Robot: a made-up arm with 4 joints.
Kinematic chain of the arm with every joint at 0, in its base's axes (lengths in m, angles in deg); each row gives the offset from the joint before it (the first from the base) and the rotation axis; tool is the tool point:
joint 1: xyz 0 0 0.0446 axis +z
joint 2: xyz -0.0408 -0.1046 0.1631 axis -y
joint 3: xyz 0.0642 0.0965 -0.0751 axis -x
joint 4: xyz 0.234 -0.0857 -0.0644 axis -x
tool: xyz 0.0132 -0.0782 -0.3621
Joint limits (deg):
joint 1: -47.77..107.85
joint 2: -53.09..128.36
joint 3: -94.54..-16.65
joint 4: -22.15..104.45
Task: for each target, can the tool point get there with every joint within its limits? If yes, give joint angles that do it. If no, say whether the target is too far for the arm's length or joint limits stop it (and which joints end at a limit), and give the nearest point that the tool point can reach.
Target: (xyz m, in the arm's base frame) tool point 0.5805 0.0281 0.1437
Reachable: yes | joints 3.53 54.25 -30.40 11.75
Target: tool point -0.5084 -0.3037 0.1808
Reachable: no: joint limits stop it (at a limit: joint 2, joint 3, joint 4) | nearest point -0.3952 -0.2361 0.4908 | short by 0.337 m
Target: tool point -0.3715 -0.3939 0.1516
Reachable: no: joint limits stop it (at a limit: joint 1, joint 3, joint 4) | nearest point -0.1692 -0.4632 0.0247 | short by 0.249 m
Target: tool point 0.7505 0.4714 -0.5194
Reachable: no: too far | nearest point 0.3885 0.2440 -0.1848 | short by 0.543 m
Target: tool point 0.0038 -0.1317 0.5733
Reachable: no: joint limits stop it (at a limit: joint 1, joint 4) | nearest point 0.0134 -0.2128 0.7459 | short by 0.191 m
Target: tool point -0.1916 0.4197 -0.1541
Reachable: yes | joints 79.75 15.04 -68.60 15.50
